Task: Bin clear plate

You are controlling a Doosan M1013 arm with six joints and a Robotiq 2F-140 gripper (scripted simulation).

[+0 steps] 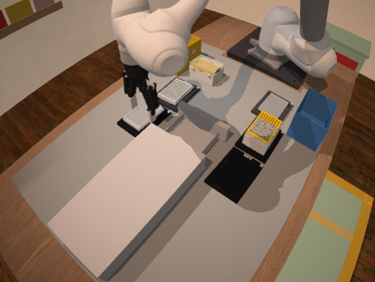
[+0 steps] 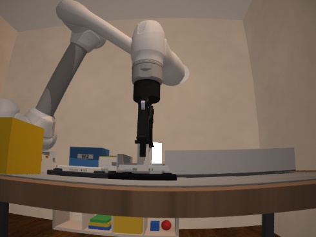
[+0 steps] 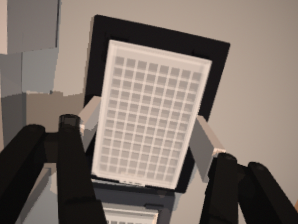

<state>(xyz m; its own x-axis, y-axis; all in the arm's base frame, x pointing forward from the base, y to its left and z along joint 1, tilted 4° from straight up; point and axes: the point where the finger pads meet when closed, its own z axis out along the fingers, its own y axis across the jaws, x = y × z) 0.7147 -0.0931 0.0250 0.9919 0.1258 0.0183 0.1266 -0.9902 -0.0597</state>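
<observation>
The black nest N2 is 4 cm below my hand. The rest, counted from my hand: white plate (17 cm behind, 2 cm to the right, 3 cm below); clear plate (2 cm below); yellow bin W1 (33 cm behind, 18 cm to the right, 1 cm below).
</observation>
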